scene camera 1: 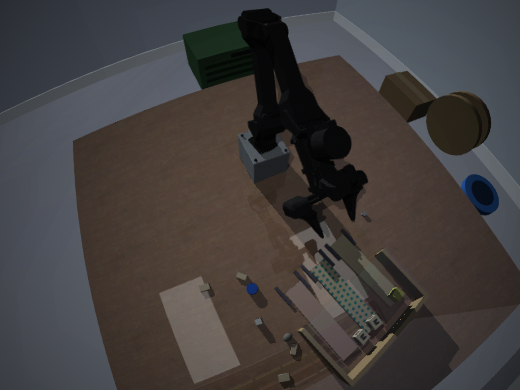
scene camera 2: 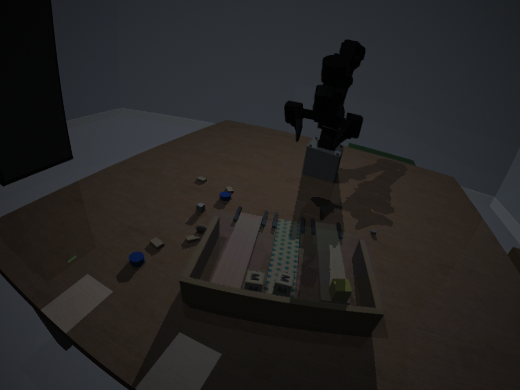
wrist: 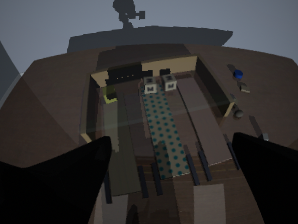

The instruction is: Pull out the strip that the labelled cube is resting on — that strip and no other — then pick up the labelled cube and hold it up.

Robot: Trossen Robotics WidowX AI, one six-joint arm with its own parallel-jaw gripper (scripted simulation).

Labels:
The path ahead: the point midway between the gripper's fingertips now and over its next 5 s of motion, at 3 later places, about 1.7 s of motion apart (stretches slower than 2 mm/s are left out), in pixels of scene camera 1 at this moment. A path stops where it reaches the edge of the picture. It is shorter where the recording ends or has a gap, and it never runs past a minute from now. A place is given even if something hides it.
My gripper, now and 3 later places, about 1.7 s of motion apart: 338, 229; 327, 270; 320, 268; 304, 250

